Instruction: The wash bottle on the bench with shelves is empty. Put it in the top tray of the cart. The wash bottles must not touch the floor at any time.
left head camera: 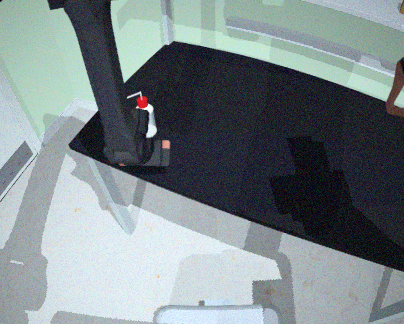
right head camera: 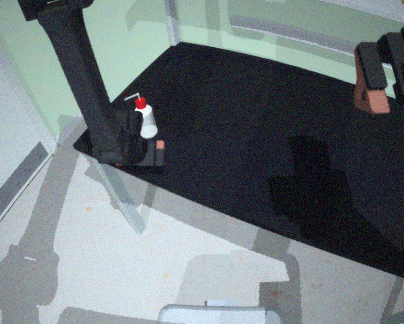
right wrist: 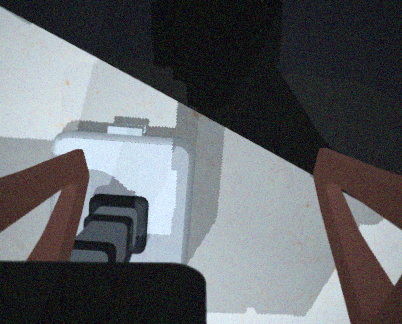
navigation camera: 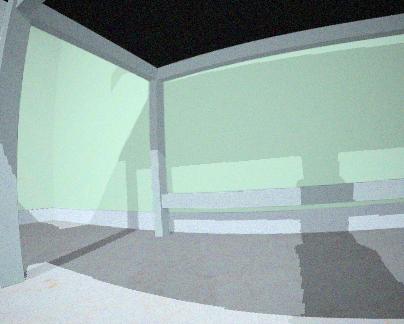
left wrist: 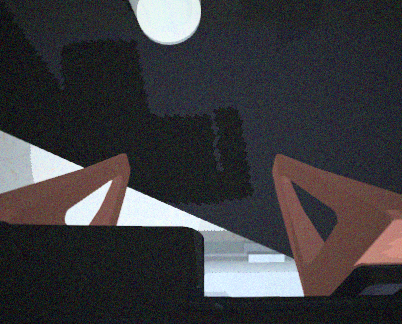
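The wash bottle stands upright near the left end of the black bench top. It is white with a red cap and a thin bent spout. In the left wrist view, the lower end of the bottle shows at the top edge, beyond the fingertips. My left gripper is open and empty, on the bench's front-edge side of the bottle. It partly hides the bottle in the left head view. My right gripper is open and empty. No cart tray can be made out.
Green panels and a grey post stand behind the bench. A slanting bench leg shows below. A pale rounded base lies in front of the bench.
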